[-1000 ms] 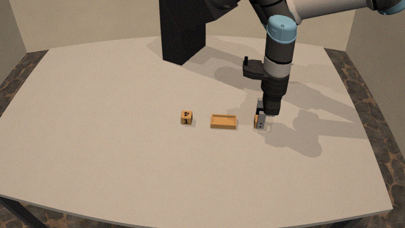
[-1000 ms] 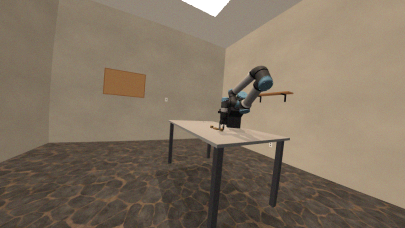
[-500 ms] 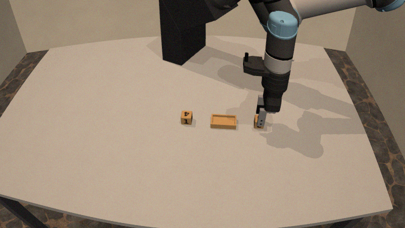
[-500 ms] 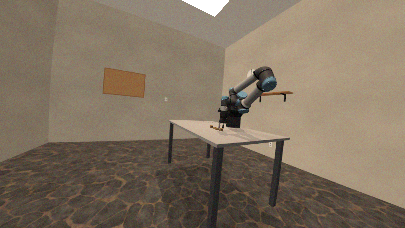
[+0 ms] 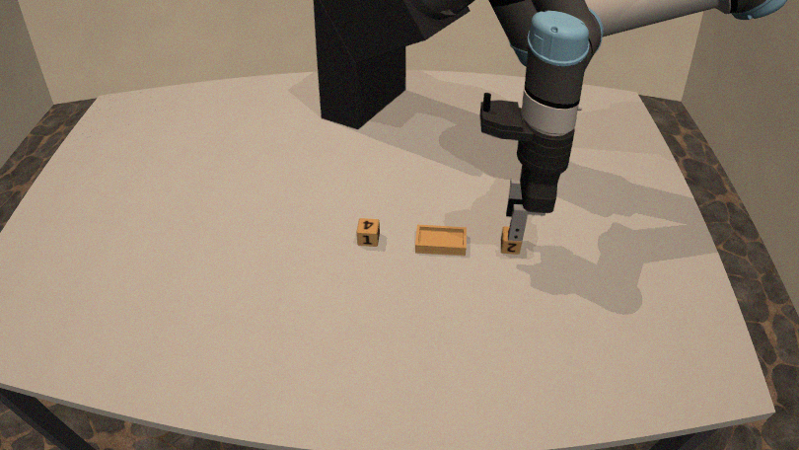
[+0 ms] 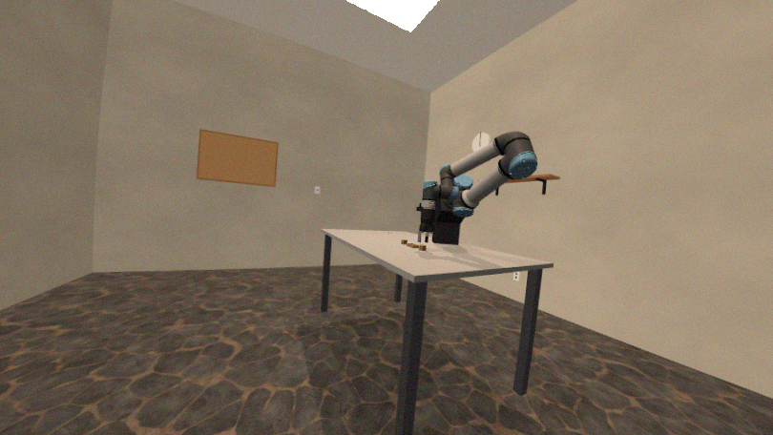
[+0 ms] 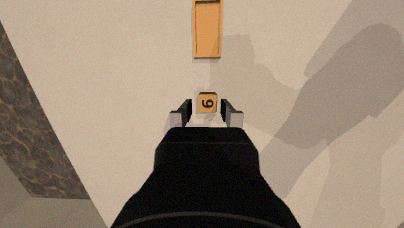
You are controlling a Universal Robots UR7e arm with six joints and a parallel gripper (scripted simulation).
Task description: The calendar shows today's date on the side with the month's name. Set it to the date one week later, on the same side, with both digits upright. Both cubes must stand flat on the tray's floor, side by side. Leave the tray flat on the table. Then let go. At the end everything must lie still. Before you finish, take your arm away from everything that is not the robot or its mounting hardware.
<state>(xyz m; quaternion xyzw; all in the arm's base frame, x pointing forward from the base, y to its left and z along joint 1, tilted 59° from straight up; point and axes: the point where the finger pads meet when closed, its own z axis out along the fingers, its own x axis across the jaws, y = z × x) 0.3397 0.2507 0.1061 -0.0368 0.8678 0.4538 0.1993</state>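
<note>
The cube is 50 mm below my hand. Also, from my hand: orange tray (100 mm to the right, 50 mm below, 20 mm ahead).
</note>
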